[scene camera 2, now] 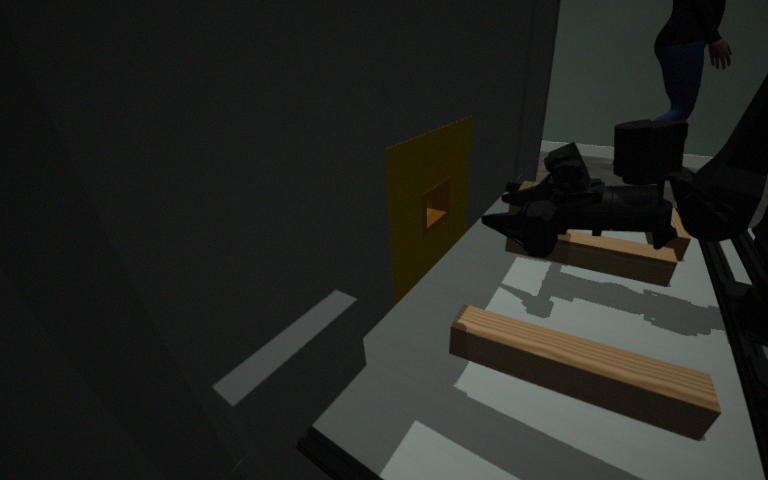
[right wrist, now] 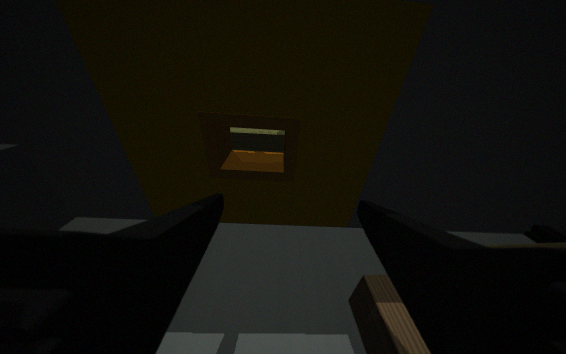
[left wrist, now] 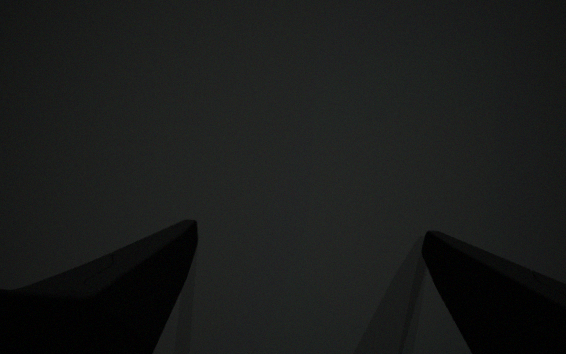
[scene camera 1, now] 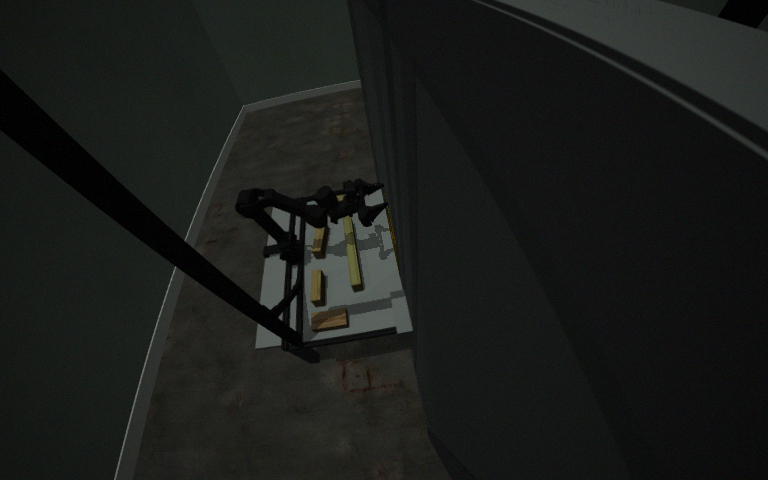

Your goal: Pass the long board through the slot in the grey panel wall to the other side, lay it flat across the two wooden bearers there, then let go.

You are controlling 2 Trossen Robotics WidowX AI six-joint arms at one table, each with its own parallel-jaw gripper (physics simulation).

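Frame: origin at the left arm's base, x back, y down, z right, level; centimetres.
Seen in the pictures: left gripper, fingertip midpoint: [left wrist: 311,236] [scene camera 1: 385,193]; right gripper, fingertip midpoint: [scene camera 2: 492,208] [right wrist: 292,203]; left arm's base, origin of the base link: [scene camera 1: 294,259].
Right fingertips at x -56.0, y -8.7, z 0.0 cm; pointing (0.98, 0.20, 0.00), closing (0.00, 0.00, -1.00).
Offsets run from my right fingertips to a thing's top centre. "spot": to the spot under its first point. Level surfaces: height alone.
The long yellowish board @(dz +2.6, dx +30.1, dy +4.5 cm) [scene camera 1: 353,263] lies on the table on the left arm's side in scene camera 1, parallel to the grey panel wall [scene camera 1: 498,254] [scene camera 2: 226,141]. My left gripper [scene camera 1: 385,194] [left wrist: 311,236] is open and empty, above the table and close to the wall. The slot @(spot: dz +3.5, dx +8.1, dy +2.1 cm) [scene camera 2: 434,218] [right wrist: 255,162] sits in a yellow patch. Beyond it, a near bearer @(dz +17.1, dx -14.8, dy +6.2 cm) [scene camera 2: 583,367] and a far bearer @(dz -9.2, dx -13.3, dy +6.2 cm) [scene camera 2: 617,254] lie on the table; one bearer [right wrist: 377,300] shows in the right wrist view. My right gripper [scene camera 2: 495,208] [right wrist: 292,203] is open and empty, above the far bearer's end, facing the patch.
Three wooden blocks @(dz -6.9, dx +43.5, dy +4.3 cm) [scene camera 1: 320,242] @(dz +16.8, dx +44.8, dy +4.3 cm) [scene camera 1: 317,286] @(dz +30.1, dx +41.1, dy +6.8 cm) [scene camera 1: 329,319] lie on the left arm's table @(dy +10.6 cm) [scene camera 1: 271,333]. A dark frame post [scene camera 1: 169,237] crosses scene camera 1. Another wooden piece @(dz -23.8, dx -25.4, dy +6.2 cm) [scene camera 2: 684,233] lies behind the far bearer. A person [scene camera 2: 682,79] stands at the back in scene camera 2.
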